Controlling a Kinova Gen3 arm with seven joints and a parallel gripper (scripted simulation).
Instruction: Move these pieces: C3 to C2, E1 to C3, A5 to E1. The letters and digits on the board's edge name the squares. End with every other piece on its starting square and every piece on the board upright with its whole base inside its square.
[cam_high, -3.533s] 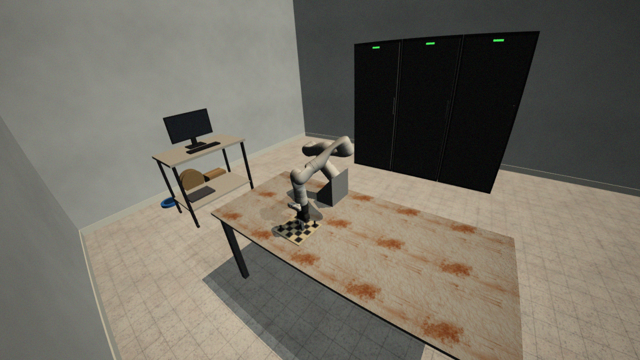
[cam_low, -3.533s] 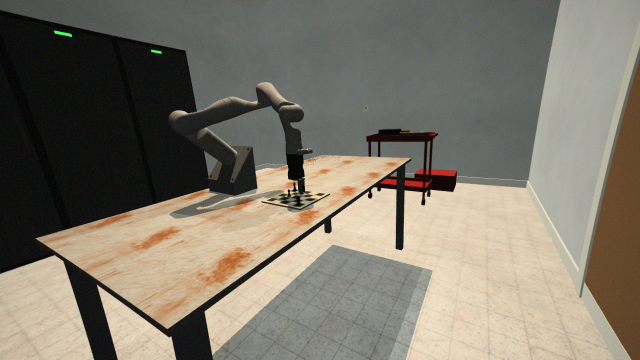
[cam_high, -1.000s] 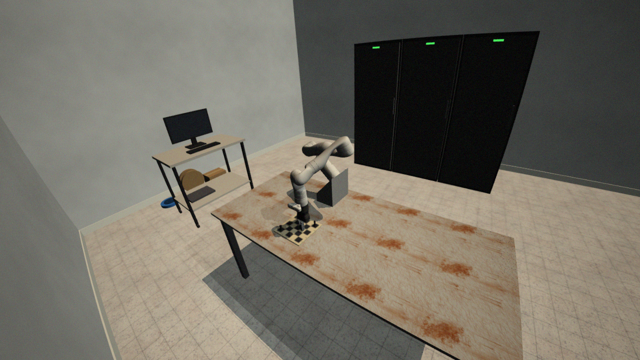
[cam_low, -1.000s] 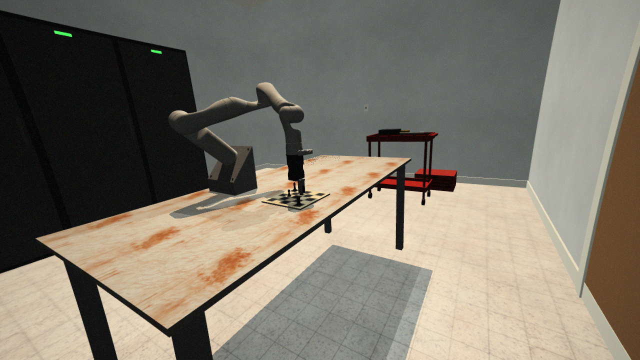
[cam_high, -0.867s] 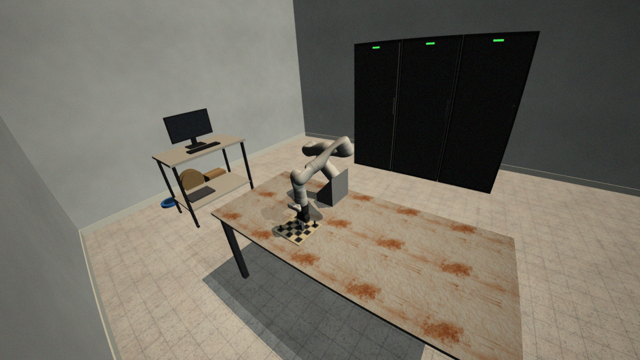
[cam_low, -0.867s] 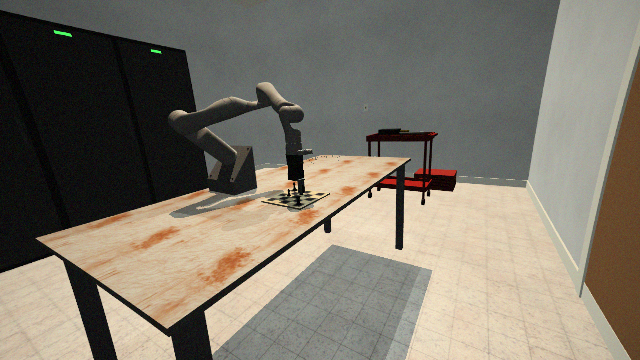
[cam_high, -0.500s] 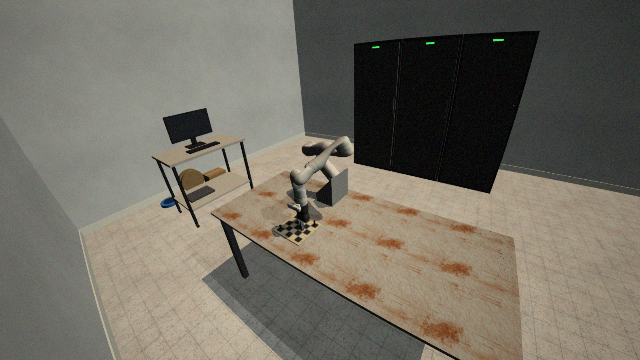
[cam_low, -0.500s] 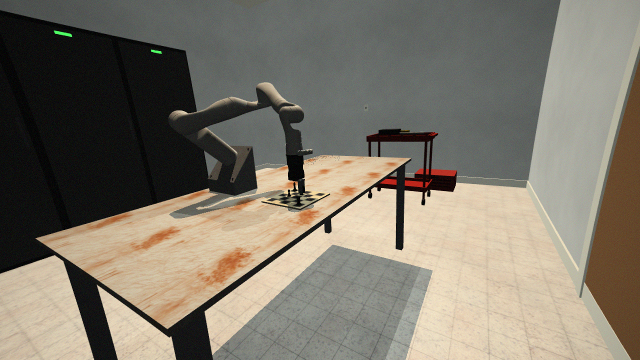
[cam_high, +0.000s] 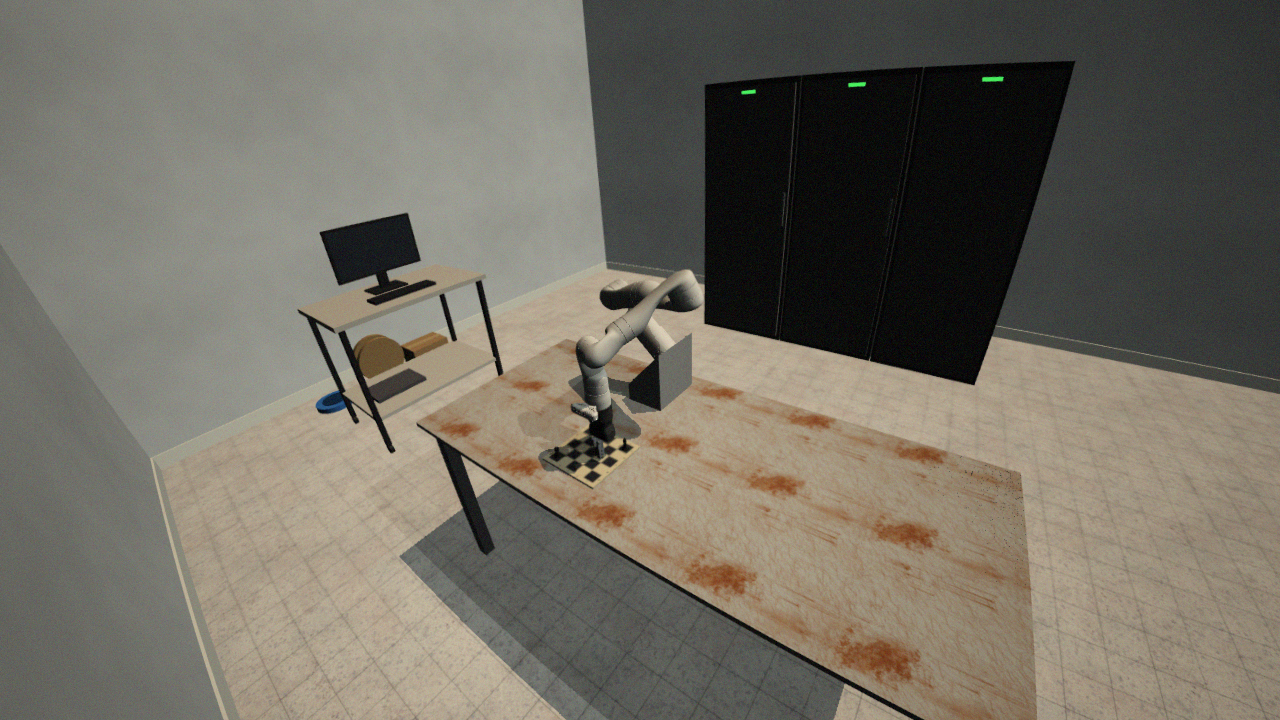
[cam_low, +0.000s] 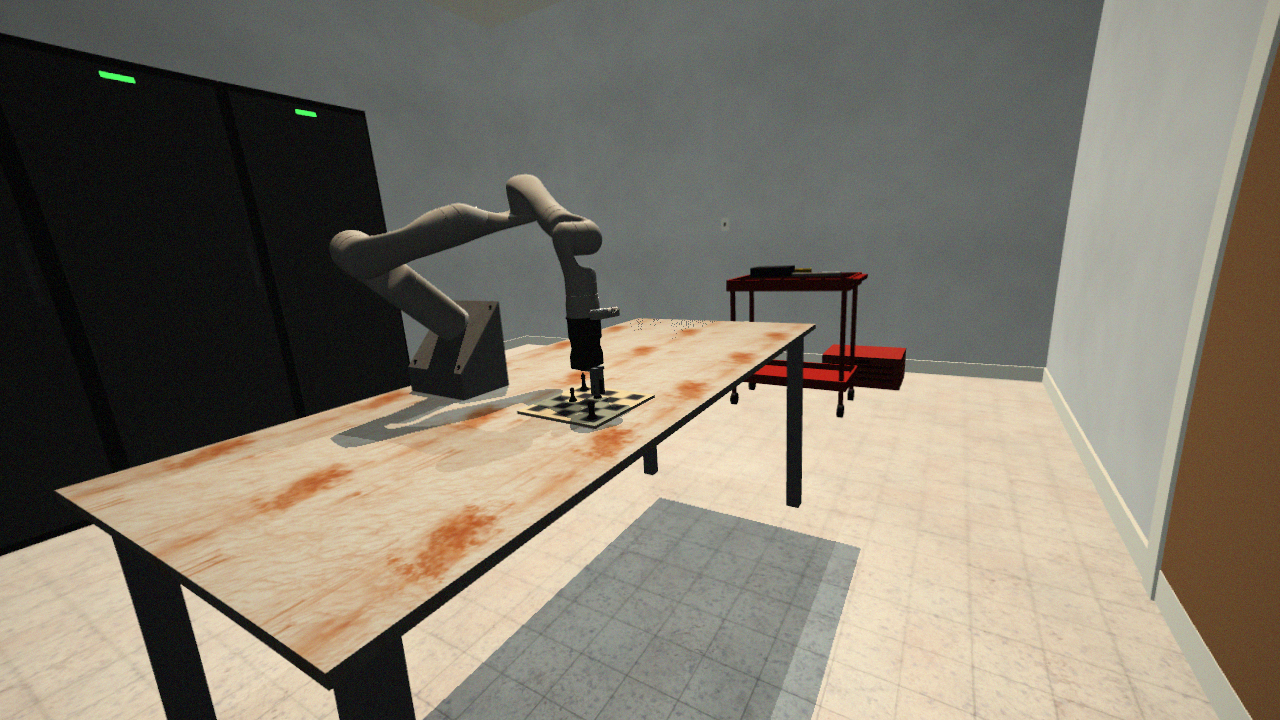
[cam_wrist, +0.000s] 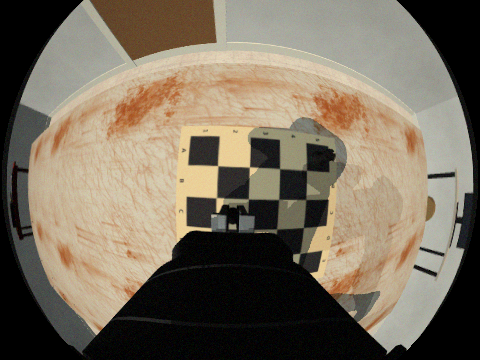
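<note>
The chessboard lies 4 cm to the right of my hand and 3 cm below it. From my hand the other things lie so: black piece: 6 cm ahead, 12 cm to the right, 1 cm below.
</note>
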